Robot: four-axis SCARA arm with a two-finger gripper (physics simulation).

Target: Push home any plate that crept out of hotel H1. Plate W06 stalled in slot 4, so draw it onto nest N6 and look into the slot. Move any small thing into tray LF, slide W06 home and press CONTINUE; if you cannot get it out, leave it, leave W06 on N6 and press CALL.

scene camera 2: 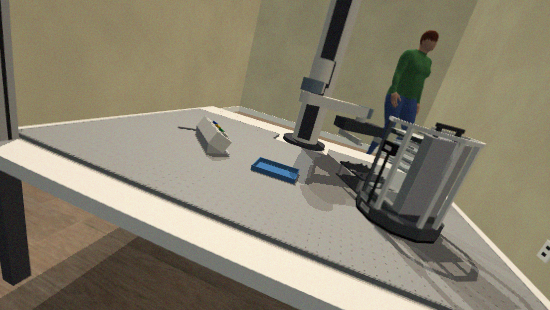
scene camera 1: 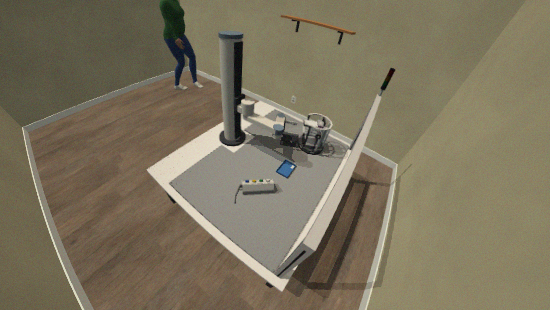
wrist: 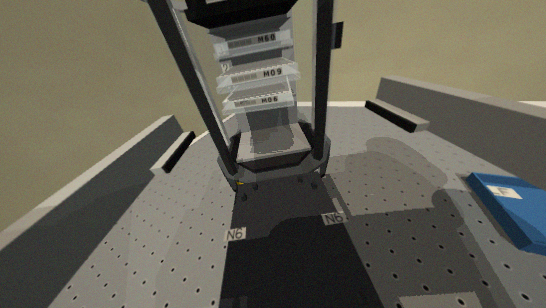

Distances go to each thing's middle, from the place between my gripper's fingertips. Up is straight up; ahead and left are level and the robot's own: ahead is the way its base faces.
My hand is 80 mm short of the plate (wrist: 208, 21), 70 mm below it and 60 mm to the right of it. Also, from my hand: round plate rack (scene camera 2: 417, 172) (140 mm ahead, 90 mm to the left, 20 mm below); blue tray (wrist: 508, 199) (320 mm to the right, 170 mm below, 110 mm ahead).
